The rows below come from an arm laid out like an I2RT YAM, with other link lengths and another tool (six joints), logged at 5 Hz.
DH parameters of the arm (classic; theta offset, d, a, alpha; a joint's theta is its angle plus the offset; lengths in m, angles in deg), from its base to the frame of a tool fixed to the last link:
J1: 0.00 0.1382 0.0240 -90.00
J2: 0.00 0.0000 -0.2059 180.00
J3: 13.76 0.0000 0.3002 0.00
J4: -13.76 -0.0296 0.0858 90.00
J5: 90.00 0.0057 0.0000 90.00
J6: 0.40 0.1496 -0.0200 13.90
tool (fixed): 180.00 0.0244 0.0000 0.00
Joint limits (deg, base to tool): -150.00..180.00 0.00..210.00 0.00..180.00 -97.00..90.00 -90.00..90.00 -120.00..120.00
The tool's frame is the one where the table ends.
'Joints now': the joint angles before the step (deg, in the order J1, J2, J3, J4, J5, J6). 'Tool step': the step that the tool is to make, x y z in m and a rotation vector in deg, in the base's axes. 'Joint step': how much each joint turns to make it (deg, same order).
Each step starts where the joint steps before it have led.
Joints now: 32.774, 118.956, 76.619, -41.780, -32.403, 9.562
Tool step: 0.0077, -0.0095, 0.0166, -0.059, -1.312, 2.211
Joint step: -1.636, -1.143, 2.220, -4.738, 0.393, -4.608
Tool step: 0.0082, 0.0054, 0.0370, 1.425, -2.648, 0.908
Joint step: 0.058, -3.582, 2.683, -3.800, 0.065, -1.015
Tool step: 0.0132, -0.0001, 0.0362, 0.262, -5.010, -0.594
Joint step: -0.143, -4.784, 1.417, -1.737, 2.407, 0.078
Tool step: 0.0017, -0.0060, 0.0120, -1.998, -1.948, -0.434
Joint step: 0.124, -2.219, 0.439, -2.026, 2.774, -0.008
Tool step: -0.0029, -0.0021, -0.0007, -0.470, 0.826, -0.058
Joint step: -0.047, 0.013, 0.027, -0.956, -0.022, 0.018
